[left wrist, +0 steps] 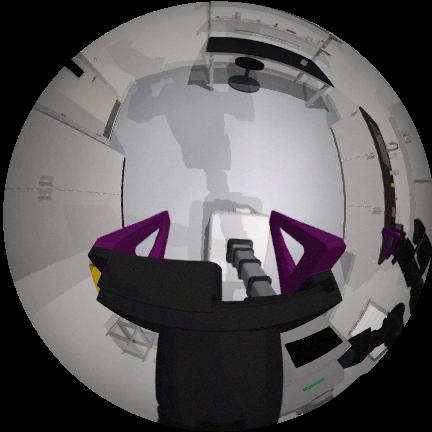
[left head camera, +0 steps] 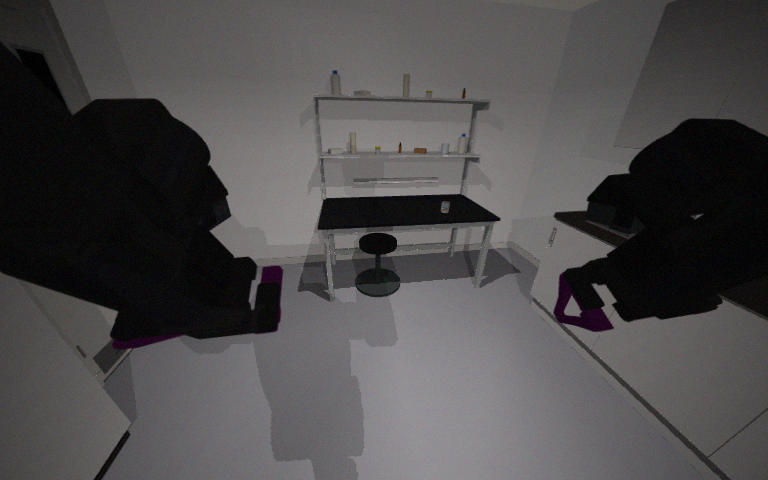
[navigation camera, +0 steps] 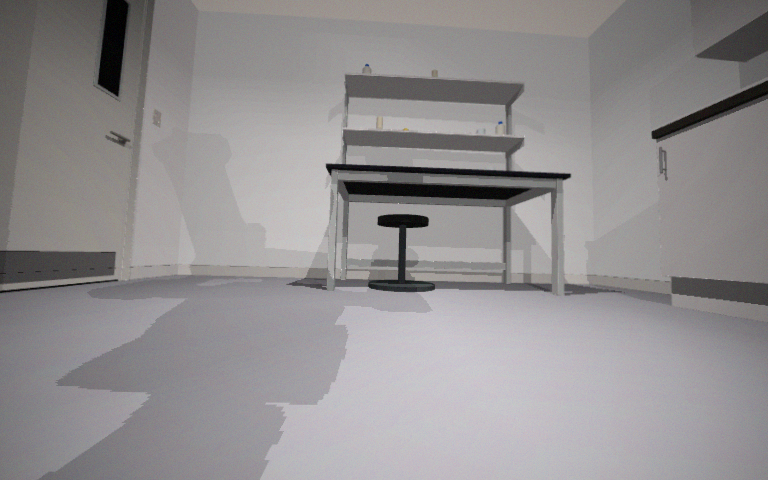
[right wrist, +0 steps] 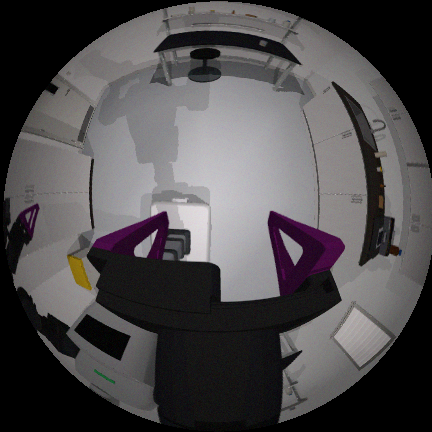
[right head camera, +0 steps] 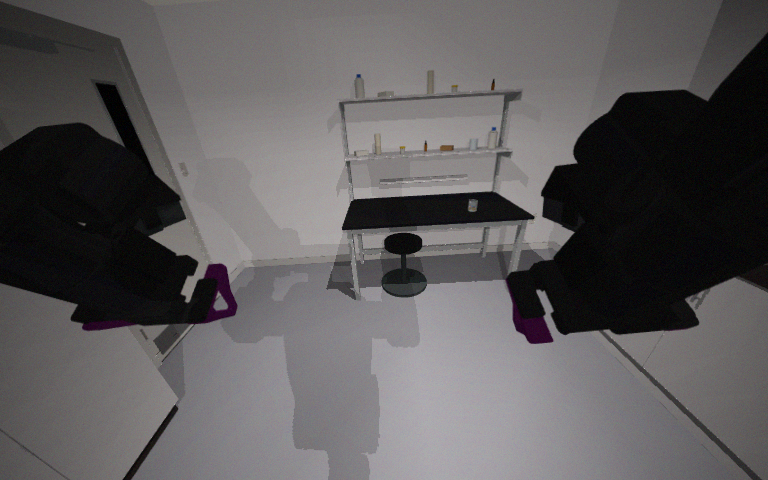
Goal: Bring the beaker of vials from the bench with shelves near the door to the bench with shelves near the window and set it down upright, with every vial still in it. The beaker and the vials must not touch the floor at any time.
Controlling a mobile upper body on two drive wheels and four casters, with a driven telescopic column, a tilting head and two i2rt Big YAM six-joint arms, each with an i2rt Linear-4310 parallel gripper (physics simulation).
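Observation:
The small beaker of vials (left head camera: 445, 207) (right head camera: 472, 205) (left wrist: 304, 62) (right wrist: 263, 43) stands upright on the right part of the black-topped bench with shelves (left head camera: 385, 211) (right head camera: 407, 211) (left wrist: 250, 46) (right wrist: 215, 40) (navigation camera: 453, 170), near the door (right head camera: 73, 96) (navigation camera: 73, 141). The vials are too small to tell apart. My left gripper (left wrist: 219, 215) is open and empty, held high over the floor, far from the beaker. My right gripper (right wrist: 217, 216) is open and empty too, also far from the beaker. The bench near the window does not show in the head views.
A black stool (left head camera: 377, 243) (right head camera: 403, 243) (navigation camera: 402, 220) stands at the bench's front, left of the beaker. Bottles and boxes stand on the shelves. A cabinet run with a dark counter (right wrist: 372, 200) (navigation camera: 707, 110) lines the right; white cabinets (left wrist: 65, 185) line the left.

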